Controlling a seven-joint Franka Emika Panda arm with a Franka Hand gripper.
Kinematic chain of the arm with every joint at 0, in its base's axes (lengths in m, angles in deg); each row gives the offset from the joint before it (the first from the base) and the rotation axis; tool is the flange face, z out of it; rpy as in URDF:
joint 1: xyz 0 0 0.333 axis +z
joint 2: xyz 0 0 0 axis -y
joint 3: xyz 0 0 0.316 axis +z
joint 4: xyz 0.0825 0 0 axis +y
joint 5: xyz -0.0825 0 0.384 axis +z
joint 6: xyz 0 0 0 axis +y
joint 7: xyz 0.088 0 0 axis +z
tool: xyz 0 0 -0.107 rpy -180 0 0
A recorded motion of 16 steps. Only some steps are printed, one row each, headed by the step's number.
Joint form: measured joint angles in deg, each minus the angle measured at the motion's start. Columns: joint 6, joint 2, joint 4, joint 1, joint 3, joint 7, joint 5.
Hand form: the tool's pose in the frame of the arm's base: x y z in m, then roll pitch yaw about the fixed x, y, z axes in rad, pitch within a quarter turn. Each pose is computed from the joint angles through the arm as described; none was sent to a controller.
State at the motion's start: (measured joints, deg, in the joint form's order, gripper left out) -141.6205 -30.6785 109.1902 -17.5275 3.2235 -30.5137 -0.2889
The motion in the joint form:
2: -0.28 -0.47 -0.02 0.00 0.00 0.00 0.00
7: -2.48 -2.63 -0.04 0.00 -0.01 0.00 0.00
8: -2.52 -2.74 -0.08 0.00 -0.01 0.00 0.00
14: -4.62 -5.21 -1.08 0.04 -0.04 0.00 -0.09
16: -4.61 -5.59 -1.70 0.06 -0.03 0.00 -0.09
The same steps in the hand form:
2: 0.6137 -0.1582 0.2139 -3.1049 -0.0113 -0.7870
7: 0.6130 -0.1579 0.1937 -3.1027 -0.0113 -0.7882
8: 0.6131 -0.1580 0.1928 -3.1029 -0.0108 -0.7883
14: 0.6167 -0.1588 0.1756 -3.0966 -0.0199 -0.7884
16: 0.6195 -0.1593 0.1755 -3.0942 -0.0232 -0.7883

